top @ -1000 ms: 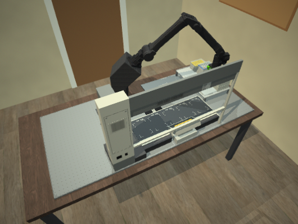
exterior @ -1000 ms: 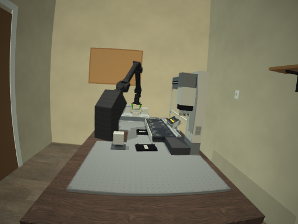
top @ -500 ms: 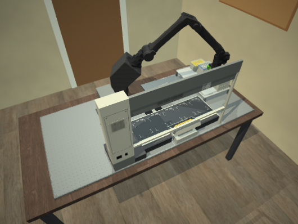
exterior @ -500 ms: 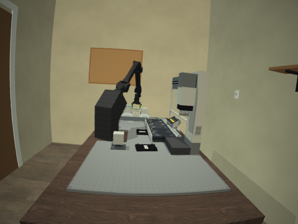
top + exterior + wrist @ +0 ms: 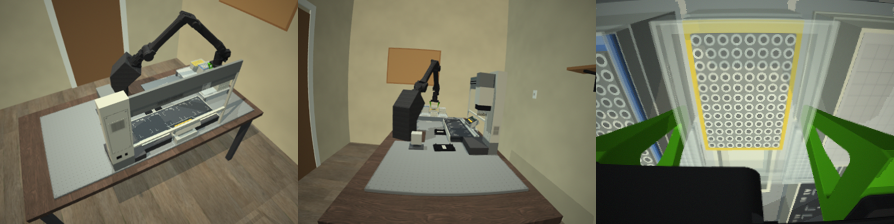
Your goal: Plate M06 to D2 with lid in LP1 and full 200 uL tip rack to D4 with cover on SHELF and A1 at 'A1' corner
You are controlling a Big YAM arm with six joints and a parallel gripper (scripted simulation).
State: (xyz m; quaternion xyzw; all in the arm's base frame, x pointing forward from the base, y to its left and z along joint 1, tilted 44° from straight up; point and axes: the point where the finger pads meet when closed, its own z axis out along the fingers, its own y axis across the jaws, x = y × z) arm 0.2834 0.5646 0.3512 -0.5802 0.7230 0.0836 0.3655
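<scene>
Right now the yellow-framed tip rack is 1 cm to the right of my hand and 4 cm below it. Round my hand: shelf unit 6 cm behind, 6 cm to the right, 9 cm below; cream item 1 cm behind, 14 cm to the right, 8 cm below; shelf label 7 cm behind, 23 cm to the right, 15 cm below.
</scene>
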